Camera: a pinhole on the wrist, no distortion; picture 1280 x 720 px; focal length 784.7 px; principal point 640.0 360.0 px. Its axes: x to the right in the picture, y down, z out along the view. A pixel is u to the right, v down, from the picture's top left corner.
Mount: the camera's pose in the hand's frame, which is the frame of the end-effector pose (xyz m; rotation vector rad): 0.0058 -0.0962 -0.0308 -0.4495 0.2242 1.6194
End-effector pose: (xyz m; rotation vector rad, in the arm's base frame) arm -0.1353 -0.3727 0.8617 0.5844 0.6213 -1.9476
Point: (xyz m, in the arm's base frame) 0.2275 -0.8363 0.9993
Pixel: 1144 129
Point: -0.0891 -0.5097 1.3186
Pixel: 515 606
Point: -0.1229 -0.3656 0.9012
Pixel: 1202 552
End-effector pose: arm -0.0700 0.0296 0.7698 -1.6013 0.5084 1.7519
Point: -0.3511 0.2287 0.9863
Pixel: 561 555
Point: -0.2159 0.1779 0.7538
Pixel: 621 101
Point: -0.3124 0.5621 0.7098
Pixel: outside the picture
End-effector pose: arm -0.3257 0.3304 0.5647 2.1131 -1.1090 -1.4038
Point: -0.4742 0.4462 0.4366
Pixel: 292 428
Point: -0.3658 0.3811 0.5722
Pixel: 1025 651
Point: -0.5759 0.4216 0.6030
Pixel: 777 607
